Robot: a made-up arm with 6 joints. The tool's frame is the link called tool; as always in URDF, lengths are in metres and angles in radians.
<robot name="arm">
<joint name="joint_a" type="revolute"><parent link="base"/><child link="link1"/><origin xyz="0.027 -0.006 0.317"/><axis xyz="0 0 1"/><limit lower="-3.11" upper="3.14"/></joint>
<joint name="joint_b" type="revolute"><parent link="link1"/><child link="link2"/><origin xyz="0.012 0.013 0.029"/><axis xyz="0 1 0"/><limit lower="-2.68" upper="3.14"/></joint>
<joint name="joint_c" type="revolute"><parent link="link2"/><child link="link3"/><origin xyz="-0.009 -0.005 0.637"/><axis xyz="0 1 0"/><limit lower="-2.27" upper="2.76"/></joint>
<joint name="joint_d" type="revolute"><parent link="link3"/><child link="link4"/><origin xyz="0.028 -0.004 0.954"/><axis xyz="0 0 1"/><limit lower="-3.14" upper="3.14"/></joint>
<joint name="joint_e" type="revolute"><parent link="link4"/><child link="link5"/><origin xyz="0.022 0.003 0.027"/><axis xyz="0 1 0"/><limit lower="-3.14" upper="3.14"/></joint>
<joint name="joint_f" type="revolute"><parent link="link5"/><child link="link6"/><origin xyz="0.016 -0.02 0.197"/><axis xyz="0 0 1"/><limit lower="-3.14" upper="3.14"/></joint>
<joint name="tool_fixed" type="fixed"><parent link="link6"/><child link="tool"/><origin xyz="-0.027 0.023 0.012" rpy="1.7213 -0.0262 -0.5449"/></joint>
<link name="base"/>
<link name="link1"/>
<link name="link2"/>
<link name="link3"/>
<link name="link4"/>
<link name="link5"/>
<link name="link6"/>
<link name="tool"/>
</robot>
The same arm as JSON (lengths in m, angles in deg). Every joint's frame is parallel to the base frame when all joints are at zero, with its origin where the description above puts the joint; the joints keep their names.
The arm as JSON. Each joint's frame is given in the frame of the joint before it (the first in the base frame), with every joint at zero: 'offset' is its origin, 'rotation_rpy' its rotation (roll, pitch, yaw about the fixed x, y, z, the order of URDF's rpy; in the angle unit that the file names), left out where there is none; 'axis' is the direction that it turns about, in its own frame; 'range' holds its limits. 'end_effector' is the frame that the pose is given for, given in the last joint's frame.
{"length_unit": "m", "angle_unit": "deg", "chain": [
  {"id": "joint_a", "offset": [0.027, -0.006, 0.317], "axis": [0.0, 0.0, 1.0], "range": [-178.19, 179.91]},
  {"id": "joint_b", "offset": [0.012, 0.013, 0.029], "axis": [0.0, 1.0, 0.0], "range": [-153.55, 179.91]},
  {"id": "joint_c", "offset": [-0.009, -0.005, 0.637], "axis": [0.0, 1.0, 0.0], "range": [-130.06, 158.14]},
  {"id": "joint_d", "offset": [0.028, -0.004, 0.954], "axis": [0.0, 0.0, 1.0], "range": [-179.91, 179.91]},
  {"id": "joint_e", "offset": [0.022, 0.003, 0.027], "axis": [0.0, 1.0, 0.0], "range": [-179.91, 179.91]},
  {"id": "joint_f", "offset": [0.016, -0.02, 0.197], "axis": [0.0, 0.0, 1.0], "range": [-179.91, 179.91]}
], "end_effector": {"offset": [-0.027, 0.023, 0.012], "rotation_rpy": [98.62, -1.5, -31.22]}}

